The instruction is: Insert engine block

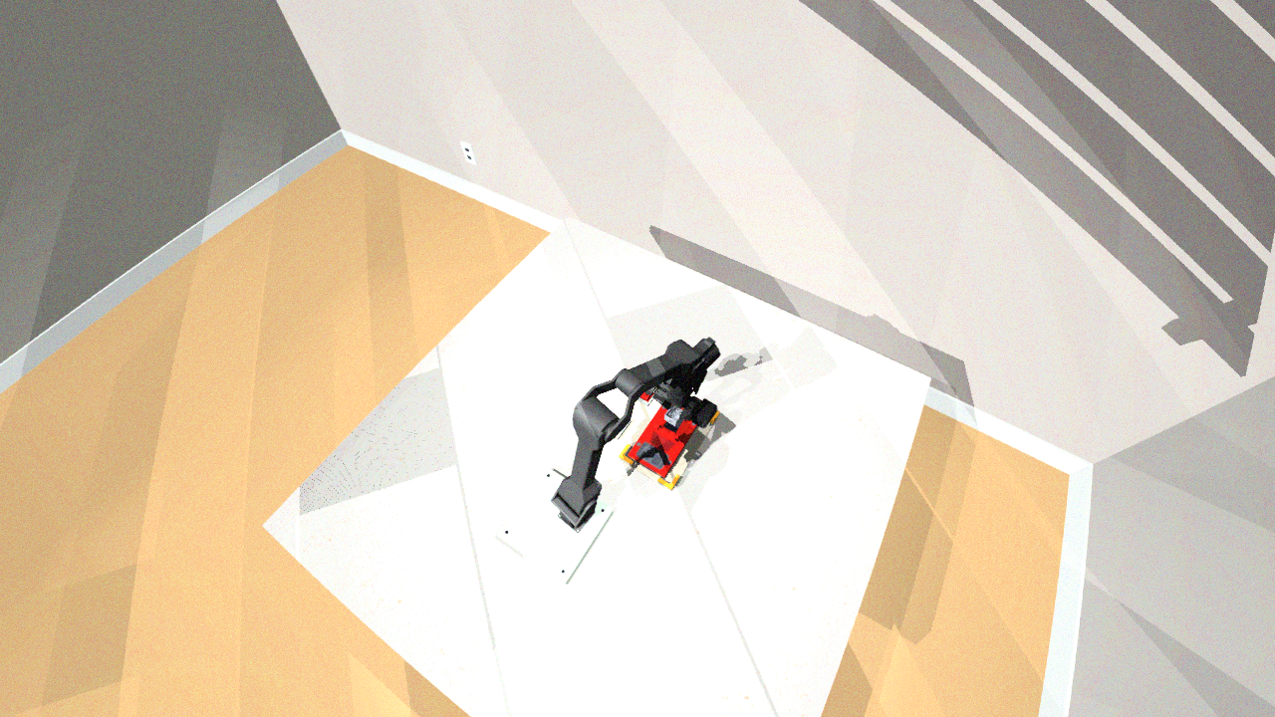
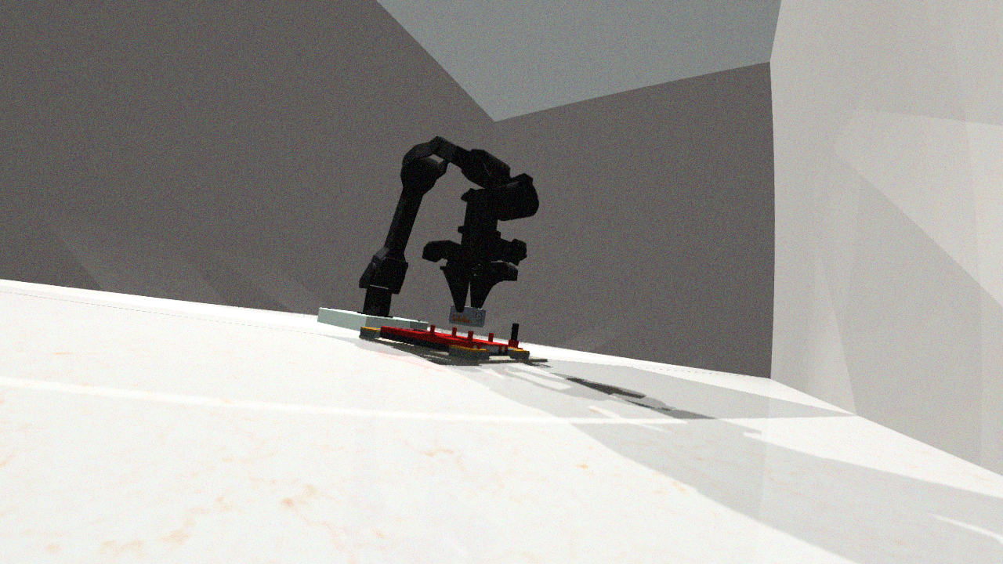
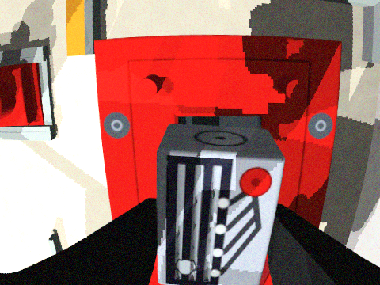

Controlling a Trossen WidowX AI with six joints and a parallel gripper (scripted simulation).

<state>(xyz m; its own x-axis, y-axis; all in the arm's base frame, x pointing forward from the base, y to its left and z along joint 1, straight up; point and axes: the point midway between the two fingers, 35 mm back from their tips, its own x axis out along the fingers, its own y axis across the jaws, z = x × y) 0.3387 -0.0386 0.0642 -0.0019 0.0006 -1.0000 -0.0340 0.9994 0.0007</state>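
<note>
The engine block is 1 cm below my gripper tip. Round my gripper tip: black peg (11 cm to the left, 3 cm below, 2 cm ahead).
</note>
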